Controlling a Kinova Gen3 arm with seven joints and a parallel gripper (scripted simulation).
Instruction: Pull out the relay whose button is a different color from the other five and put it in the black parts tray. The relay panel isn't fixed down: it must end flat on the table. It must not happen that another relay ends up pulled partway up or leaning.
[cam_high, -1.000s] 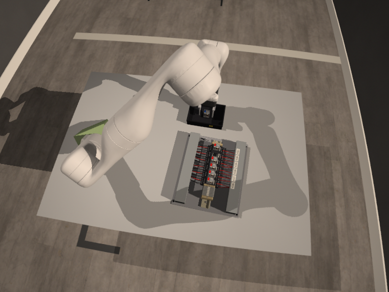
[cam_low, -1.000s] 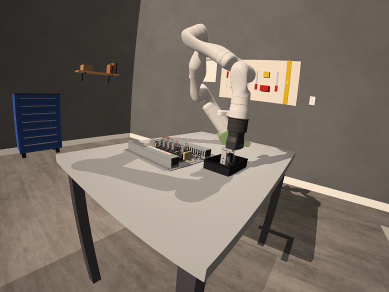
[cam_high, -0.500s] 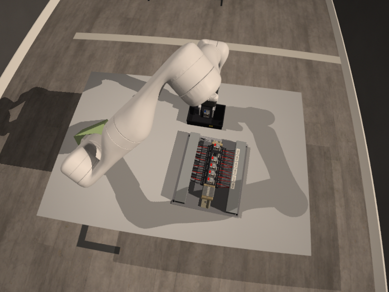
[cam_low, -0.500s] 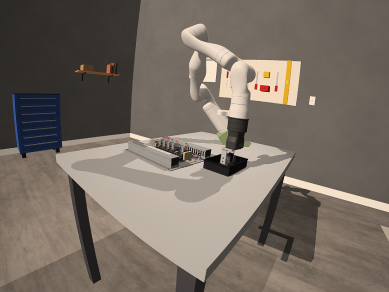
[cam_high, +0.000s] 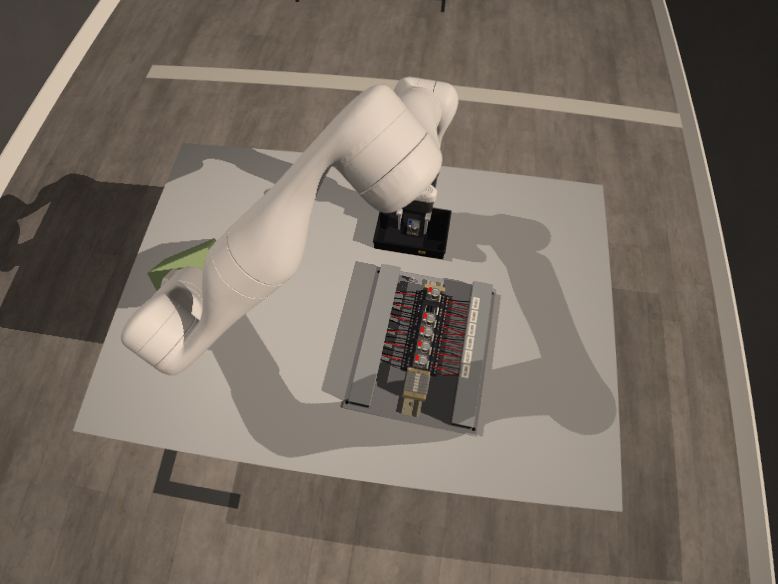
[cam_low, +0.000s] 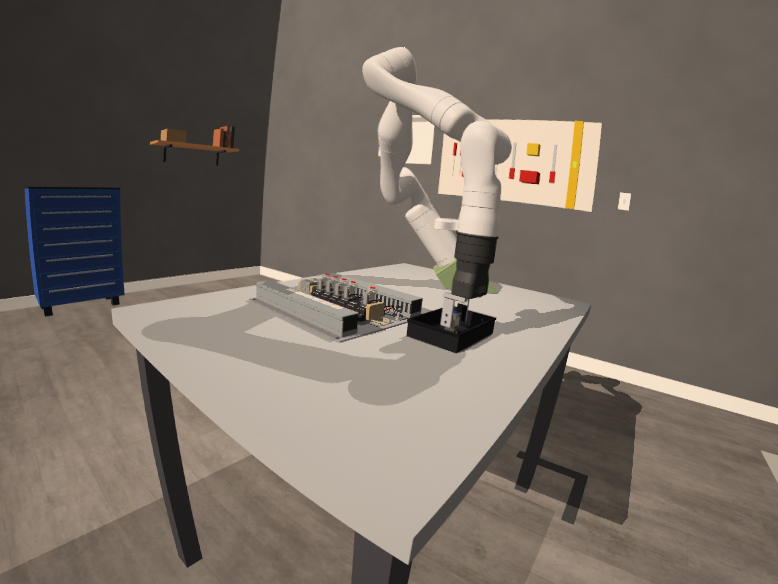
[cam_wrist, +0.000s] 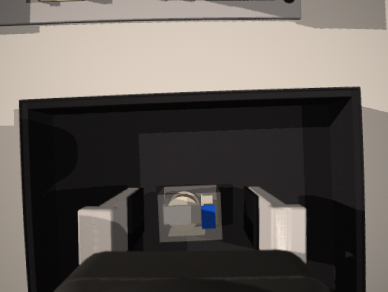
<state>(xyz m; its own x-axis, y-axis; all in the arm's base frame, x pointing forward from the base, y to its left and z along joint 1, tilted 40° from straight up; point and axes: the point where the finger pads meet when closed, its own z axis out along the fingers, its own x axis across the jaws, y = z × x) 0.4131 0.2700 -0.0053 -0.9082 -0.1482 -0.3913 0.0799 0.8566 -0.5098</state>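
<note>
The relay is 20 mm below my hand. From my hand the other things lie so: black parts tray: 20 mm below; relay panel: 270 mm to the right, 50 mm ahead, 20 mm below.
</note>
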